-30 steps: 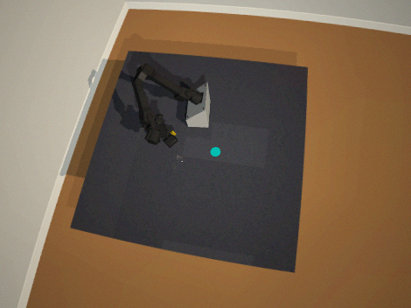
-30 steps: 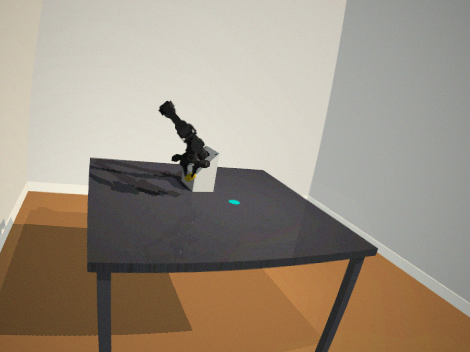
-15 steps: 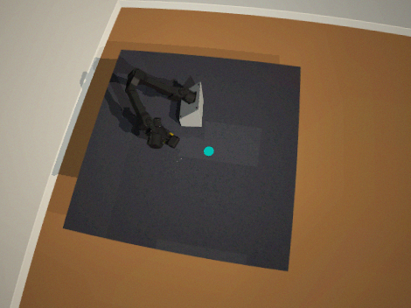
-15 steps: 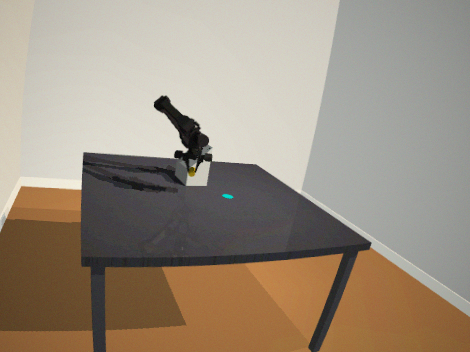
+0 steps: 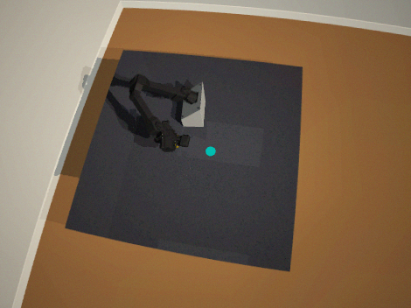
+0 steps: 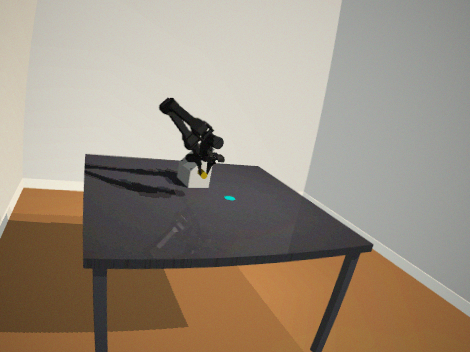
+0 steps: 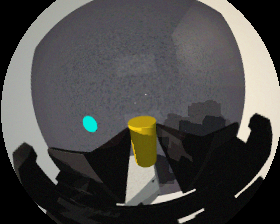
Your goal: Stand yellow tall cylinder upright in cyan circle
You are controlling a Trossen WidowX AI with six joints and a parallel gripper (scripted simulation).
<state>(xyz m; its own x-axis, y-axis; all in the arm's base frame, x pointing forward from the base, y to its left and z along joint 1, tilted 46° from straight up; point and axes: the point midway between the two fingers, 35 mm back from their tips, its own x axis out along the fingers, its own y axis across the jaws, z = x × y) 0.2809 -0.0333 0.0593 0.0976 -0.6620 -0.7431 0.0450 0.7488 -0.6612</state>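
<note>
Right now my gripper tip is 18 cm to the right of the cyan circle, 14 cm above it and 3 cm past it. The rest, counted from my gripper tip: yellow cylinder (2 cm behind).
</note>
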